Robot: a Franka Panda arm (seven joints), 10 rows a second.
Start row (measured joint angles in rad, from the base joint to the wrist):
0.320 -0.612 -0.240 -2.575 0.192 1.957 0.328
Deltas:
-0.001 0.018 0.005 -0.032 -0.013 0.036 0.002
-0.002 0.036 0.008 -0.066 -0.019 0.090 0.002
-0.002 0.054 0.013 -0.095 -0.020 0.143 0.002
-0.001 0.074 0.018 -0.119 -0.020 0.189 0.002
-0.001 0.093 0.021 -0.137 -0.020 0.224 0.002
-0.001 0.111 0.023 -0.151 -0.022 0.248 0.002
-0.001 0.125 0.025 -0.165 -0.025 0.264 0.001
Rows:
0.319 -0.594 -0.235 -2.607 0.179 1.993 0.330
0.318 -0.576 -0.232 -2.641 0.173 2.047 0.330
0.318 -0.558 -0.227 -2.670 0.172 2.100 0.330
0.319 -0.538 -0.222 -2.694 0.172 2.146 0.330
0.319 -0.519 -0.219 -2.712 0.172 2.181 0.330
0.319 -0.501 -0.217 -2.726 0.170 2.205 0.330
0.319 -0.487 -0.215 -2.740 0.167 2.221 0.329

